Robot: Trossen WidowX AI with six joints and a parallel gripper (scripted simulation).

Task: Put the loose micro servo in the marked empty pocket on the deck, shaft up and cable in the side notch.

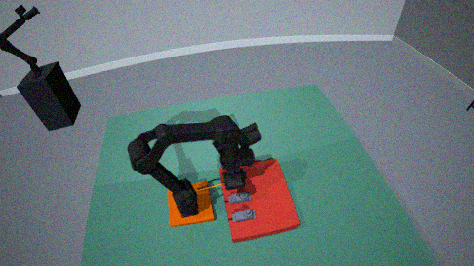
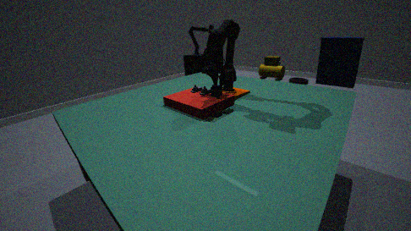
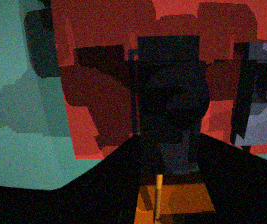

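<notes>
Right now the red deck is 12 cm ahead of my gripper tip, 9 cm to the right of it and 6 cm below it.
</notes>
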